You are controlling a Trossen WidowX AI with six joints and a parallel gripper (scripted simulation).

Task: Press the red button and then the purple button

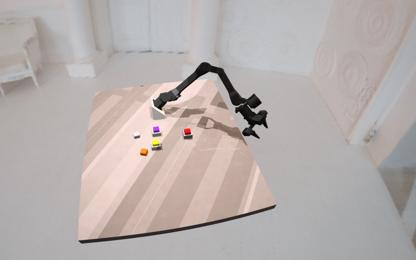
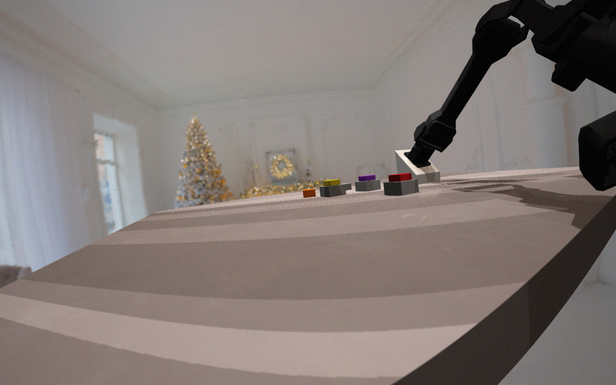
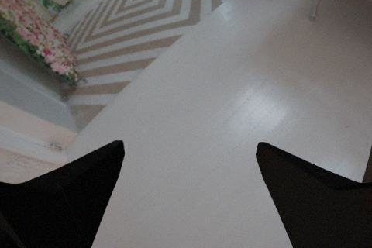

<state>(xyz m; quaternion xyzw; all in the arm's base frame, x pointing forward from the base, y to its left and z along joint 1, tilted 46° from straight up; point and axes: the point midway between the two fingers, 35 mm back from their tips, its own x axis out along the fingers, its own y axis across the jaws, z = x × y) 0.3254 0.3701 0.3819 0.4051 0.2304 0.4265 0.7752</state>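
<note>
Right now the red button is 11 cm behind my gripper tip, 42 cm to the right of it and 1 cm above it. The rest, counted from my gripper tip: yellow button: 7 cm behind, 61 cm to the right, 1 cm above; purple button: 17 cm behind, 59 cm to the right, 1 cm above; orange block: 4 cm behind, 68 cm to the right, 1 cm below.
</note>
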